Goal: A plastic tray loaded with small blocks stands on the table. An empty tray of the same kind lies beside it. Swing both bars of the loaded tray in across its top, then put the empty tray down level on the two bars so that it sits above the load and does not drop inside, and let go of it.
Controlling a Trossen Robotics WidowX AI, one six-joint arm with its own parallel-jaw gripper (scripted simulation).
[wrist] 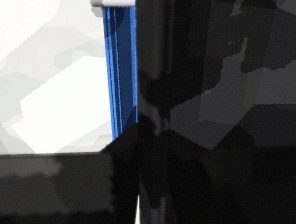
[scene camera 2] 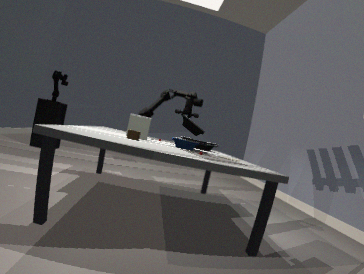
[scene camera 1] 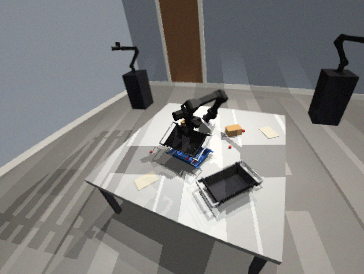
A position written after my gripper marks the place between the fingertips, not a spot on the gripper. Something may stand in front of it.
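Note:
I can see my gripper (wrist: 146, 129). There is also a dark tray, which I see both in scene camera 1, as the tray (scene camera 1: 190, 145), and in the wrist view, as the tray (wrist: 215, 79).

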